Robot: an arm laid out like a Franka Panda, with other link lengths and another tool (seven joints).
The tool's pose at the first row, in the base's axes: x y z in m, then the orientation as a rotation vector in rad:
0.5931, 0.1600, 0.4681, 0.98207, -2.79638, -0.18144
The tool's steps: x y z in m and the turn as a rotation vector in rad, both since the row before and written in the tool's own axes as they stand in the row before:
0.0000, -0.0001, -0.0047, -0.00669, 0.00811, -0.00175
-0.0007, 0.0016, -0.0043, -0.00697, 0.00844, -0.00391
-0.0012, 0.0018, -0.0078, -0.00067, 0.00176, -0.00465
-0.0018, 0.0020, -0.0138, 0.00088, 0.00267, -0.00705
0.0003, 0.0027, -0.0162, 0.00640, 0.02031, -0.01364
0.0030, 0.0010, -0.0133, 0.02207, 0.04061, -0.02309
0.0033, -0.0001, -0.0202, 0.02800, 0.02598, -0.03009
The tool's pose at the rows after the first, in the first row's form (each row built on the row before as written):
0.5941, 0.1597, 0.4727, 0.98158, -2.78587, -0.18650
0.5946, 0.1611, 0.4771, 0.98398, -2.77401, -0.19203
0.5962, 0.1628, 0.4849, 0.99005, -2.77013, -0.19266
0.5994, 0.1647, 0.4985, 0.99968, -2.76492, -0.19103
0.6012, 0.1657, 0.5148, 1.01660, -2.74284, -0.17318
0.6015, 0.1640, 0.5284, 1.04616, -2.70330, -0.12477
0.6043, 0.1618, 0.5486, 1.08910, -2.67428, -0.07829

